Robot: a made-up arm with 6 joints. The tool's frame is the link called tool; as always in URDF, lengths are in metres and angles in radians. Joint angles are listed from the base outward.
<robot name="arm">
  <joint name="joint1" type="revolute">
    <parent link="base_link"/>
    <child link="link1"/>
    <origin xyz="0 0 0.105" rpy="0 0 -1.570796"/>
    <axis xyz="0 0 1"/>
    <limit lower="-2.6" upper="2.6"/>
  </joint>
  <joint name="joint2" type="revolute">
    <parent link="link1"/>
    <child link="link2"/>
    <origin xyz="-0.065 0.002 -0.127" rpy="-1.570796 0 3.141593"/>
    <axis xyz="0 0 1"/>
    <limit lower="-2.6" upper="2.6"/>
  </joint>
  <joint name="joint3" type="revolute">
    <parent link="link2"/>
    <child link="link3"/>
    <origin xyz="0.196 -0.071 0.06" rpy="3.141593 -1.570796 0"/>
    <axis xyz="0 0 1"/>
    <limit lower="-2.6" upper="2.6"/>
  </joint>
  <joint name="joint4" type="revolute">
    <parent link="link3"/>
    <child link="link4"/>
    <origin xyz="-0.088 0.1 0.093" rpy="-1.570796 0 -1.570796"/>
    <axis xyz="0 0 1"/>
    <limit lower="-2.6" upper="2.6"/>
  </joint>
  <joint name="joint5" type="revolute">
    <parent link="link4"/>
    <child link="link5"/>
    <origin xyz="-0.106 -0.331 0.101" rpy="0 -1.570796 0"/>
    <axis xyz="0 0 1"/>
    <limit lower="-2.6" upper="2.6"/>
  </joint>
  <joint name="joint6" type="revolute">
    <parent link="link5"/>
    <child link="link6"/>
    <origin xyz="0.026 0.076 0.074" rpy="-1.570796 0 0"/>
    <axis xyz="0 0 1"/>
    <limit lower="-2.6" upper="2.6"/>
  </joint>
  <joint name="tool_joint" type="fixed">
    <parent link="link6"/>
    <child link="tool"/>
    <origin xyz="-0.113 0.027 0.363" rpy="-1.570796 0 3.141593"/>
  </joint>
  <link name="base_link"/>
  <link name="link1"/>
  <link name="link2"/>
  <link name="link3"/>
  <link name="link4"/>
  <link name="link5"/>
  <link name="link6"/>
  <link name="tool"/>
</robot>
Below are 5 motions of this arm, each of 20 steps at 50 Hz.
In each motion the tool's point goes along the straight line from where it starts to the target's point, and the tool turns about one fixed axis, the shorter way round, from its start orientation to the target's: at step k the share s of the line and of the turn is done. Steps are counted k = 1, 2, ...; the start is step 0. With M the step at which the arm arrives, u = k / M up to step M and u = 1 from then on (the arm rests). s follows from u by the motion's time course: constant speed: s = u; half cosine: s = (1 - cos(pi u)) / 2; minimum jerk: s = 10 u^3 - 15 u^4 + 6 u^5.
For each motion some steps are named. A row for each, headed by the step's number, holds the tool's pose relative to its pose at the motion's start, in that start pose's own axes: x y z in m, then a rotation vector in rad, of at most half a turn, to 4 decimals.
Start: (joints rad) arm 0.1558 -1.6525 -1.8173 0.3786 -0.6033 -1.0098
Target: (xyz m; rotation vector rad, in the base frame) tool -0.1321 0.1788 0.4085 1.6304 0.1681 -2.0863
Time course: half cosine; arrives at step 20
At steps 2, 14, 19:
2: -0.0004 0.0036 -0.0015 -0.0009 -0.0160 -0.0149
14: -0.0120 0.1172 -0.0502 -0.0301 -0.5189 -0.4848
19: -0.0150 0.1467 -0.0628 -0.0377 -0.6496 -0.6070

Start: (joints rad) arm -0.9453 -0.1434 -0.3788 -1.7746 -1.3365 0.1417
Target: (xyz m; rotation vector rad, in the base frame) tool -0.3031 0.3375 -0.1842 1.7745 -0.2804 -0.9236
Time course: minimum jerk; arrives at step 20
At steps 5, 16, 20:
5: 0.0241 -0.0076 0.0256 -0.0176 0.0072 0.0475
16: 0.2196 -0.0689 0.2327 -0.1604 0.0657 0.4327
20: 0.2331 -0.0731 0.2470 -0.1703 0.0697 0.4593

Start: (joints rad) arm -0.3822 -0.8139 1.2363 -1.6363 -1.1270 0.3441
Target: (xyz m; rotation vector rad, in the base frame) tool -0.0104 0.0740 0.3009 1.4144 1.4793 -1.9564
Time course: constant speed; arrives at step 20
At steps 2, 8, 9, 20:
2: 0.0125 0.0174 -0.0190 0.0619 -0.0239 0.0181
8: 0.0499 0.0697 -0.0758 0.2478 -0.0956 0.0723
9: 0.0561 0.0785 -0.0853 0.2787 -0.1075 0.0814
20: 0.1247 0.1744 -0.1896 0.6194 -0.2390 0.1808

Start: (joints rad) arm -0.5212 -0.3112 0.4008 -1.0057 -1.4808 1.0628
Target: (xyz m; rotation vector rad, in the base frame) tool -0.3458 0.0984 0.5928 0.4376 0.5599 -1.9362
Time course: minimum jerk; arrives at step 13
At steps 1, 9, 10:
1: 0.0006 -0.0002 -0.0002 0.0004 0.0012 0.0001
9: 0.1194 -0.0424 -0.0382 0.0809 0.2387 0.0296
10: 0.1323 -0.0469 -0.0423 0.0896 0.2644 0.0328

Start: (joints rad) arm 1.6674 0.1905 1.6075 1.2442 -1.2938 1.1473
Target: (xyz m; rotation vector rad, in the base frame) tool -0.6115 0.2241 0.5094 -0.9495 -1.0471 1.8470
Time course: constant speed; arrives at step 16
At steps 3, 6, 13, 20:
3: 0.0075 -0.0423 -0.0553 0.0679 0.0817 -0.0338
6: 0.0149 -0.0845 -0.1107 0.1357 0.1633 -0.0677
13: 0.0323 -0.1832 -0.2398 0.2941 0.3539 -0.1466
20: 0.0398 -0.2254 -0.2951 0.3619 0.4356 -0.1804

